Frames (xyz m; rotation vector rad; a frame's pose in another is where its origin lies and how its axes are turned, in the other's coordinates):
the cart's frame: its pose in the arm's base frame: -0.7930 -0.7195 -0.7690 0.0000 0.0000 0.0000
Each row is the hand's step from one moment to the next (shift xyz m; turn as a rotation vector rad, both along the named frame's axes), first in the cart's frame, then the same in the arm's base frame.
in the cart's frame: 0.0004 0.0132 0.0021 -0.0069 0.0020 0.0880
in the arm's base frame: 0.0004 0.0132 0.0021 -0.0069 0.0020 0.0880
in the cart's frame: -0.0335 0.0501 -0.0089 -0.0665 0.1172 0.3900
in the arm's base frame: -0.0335 0.0501 -0.0089 -0.0665 0.1172 0.3900
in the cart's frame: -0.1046 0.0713 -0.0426 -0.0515 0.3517 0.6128
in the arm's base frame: -0.1046 0.0713 -0.0426 -0.0515 0.3517 0.6128
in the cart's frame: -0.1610 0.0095 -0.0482 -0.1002 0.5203 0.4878
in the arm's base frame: -0.1610 0.0095 -0.0482 -0.1002 0.5203 0.4878
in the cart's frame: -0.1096 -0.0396 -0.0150 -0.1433 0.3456 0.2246
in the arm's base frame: -0.1096 -0.0396 -0.0150 -0.1433 0.3456 0.2246
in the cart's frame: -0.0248 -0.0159 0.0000 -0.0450 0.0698 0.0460
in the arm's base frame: -0.0248 -0.0159 0.0000 -0.0450 0.0698 0.0460
